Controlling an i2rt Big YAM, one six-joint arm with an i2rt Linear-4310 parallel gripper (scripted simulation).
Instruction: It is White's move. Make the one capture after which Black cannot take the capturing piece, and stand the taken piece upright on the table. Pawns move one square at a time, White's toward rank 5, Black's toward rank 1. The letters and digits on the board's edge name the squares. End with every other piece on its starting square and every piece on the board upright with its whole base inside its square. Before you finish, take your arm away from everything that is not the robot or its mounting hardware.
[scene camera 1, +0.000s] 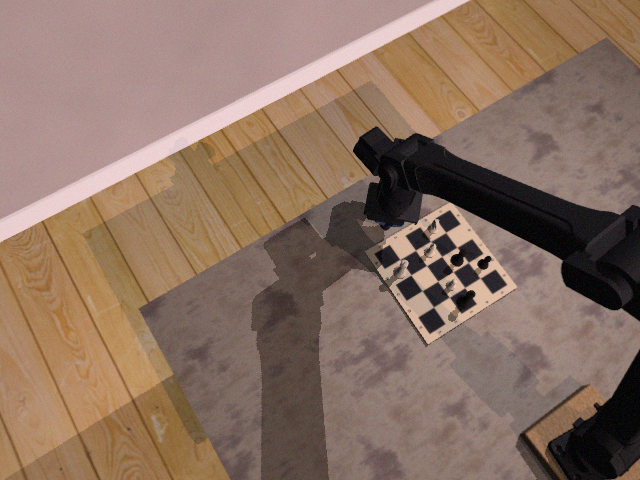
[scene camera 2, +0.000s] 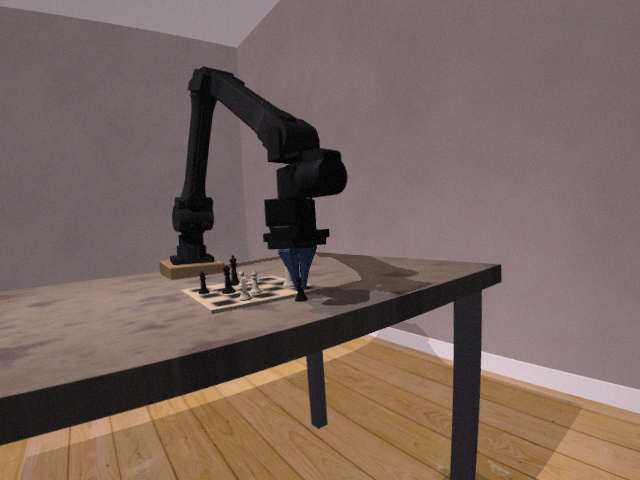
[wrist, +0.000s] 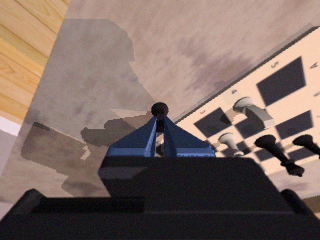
my gripper: scene camera 1 386, 223; scene camera 2; wrist
chessboard: scene camera 1; scene camera 2; wrist 277, 84
same spot on chessboard: (scene camera 1: 432, 308) = (scene camera 2: 263, 281)
same spot on my gripper: (wrist: 190, 178) = (scene camera 2: 286, 242)
